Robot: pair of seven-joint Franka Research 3 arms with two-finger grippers.
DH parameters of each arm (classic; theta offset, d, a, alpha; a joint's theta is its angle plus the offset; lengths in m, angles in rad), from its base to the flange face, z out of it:
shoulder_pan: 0 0.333 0 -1.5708
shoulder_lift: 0 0 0 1.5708
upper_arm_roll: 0 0.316 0.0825 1.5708
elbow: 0 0 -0.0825 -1.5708
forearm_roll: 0 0.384 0 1.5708
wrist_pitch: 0 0 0.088 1.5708
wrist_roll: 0 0.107 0 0
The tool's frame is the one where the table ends.
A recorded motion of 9 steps. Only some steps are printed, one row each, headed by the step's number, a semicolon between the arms.
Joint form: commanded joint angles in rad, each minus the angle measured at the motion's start. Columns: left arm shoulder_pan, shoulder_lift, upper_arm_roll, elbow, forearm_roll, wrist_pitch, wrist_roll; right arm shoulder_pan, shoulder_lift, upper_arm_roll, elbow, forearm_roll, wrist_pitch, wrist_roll.
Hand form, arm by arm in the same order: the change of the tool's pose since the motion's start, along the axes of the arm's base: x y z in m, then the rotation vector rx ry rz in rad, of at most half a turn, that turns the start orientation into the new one. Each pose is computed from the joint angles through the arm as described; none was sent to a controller.
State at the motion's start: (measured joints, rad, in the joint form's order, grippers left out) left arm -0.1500 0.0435 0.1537 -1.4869 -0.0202 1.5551 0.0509; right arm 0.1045 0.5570 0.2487 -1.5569 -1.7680 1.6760 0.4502
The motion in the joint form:
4: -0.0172 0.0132 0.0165 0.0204 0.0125 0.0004 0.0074; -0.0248 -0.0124 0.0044 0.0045 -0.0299 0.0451 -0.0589
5: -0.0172 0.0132 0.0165 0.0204 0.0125 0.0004 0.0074; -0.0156 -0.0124 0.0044 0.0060 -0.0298 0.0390 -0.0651
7: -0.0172 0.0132 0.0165 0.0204 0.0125 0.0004 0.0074; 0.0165 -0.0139 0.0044 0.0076 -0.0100 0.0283 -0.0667
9: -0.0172 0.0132 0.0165 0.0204 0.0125 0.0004 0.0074; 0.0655 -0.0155 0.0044 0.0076 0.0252 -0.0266 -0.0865
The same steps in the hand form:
4: 0.0041 0.0000 0.0023 0.0157 -0.0079 -0.0077; 0.0053 -0.0088 0.0111 -0.0292 0.0358 0.0328
5: 0.0041 0.0000 0.0023 0.0157 -0.0079 -0.0077; 0.0042 -0.0031 0.0121 -0.0345 0.0383 0.0364
7: 0.0041 0.0000 0.0023 0.0157 -0.0079 -0.0077; -0.0008 0.0176 0.0129 -0.0234 0.0402 0.0496
9: 0.0041 0.0000 0.0023 0.0157 -0.0079 -0.0077; -0.0116 0.0439 0.0138 -0.0277 0.0556 0.0340

